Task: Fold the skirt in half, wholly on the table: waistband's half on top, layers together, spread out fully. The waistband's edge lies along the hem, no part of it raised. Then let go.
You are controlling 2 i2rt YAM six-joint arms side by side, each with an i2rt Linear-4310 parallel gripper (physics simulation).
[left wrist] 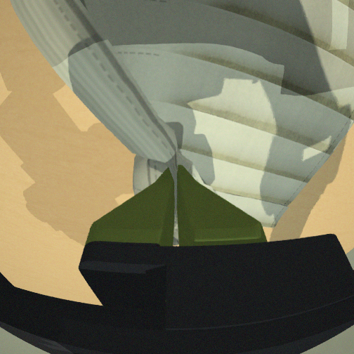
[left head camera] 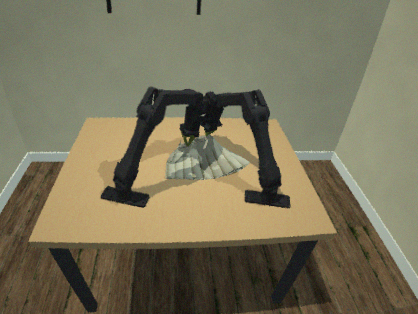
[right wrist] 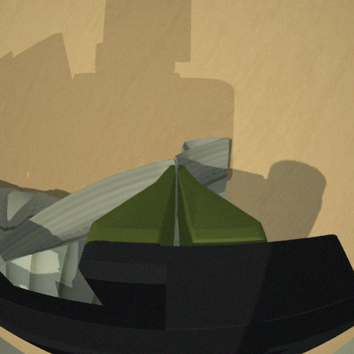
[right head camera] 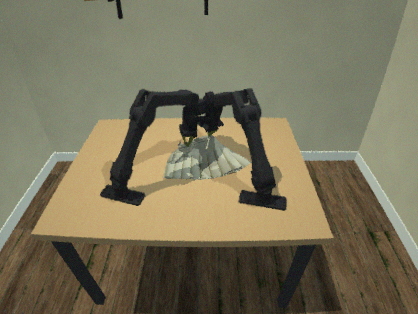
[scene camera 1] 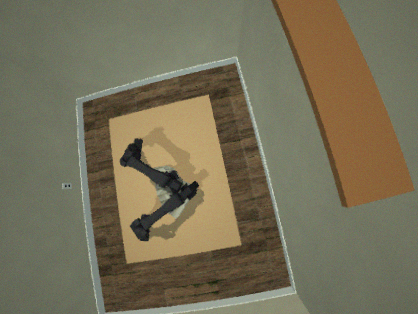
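The pale pleated skirt [left head camera: 202, 165] [right head camera: 200, 165] [scene camera 1: 163, 194] [left wrist: 235, 120] lies fanned out, its wide hem toward the front of the table in both head views. Its ribbed waistband [left wrist: 107, 107] [right wrist: 115, 192] is at the back, pinched and raised where the grippers hold it. My left gripper [left head camera: 188, 143] [right head camera: 188, 143] [left wrist: 175, 174] is shut on the waistband; a small flap of cloth shows beyond its fingertips. My right gripper [left head camera: 209, 134] [right head camera: 211, 134] [right wrist: 176, 174] is shut on the waistband near a short free end. The arms hide much of the skirt in the scene view.
The wooden table [left head camera: 150, 225] [right head camera: 165, 220] [scene camera 1: 220, 220] carries both arm bases, left [left head camera: 125, 196] and right [left head camera: 267, 198], in front of the skirt at either side. The two wrists are close together above the waistband. Arm shadows fall on the table.
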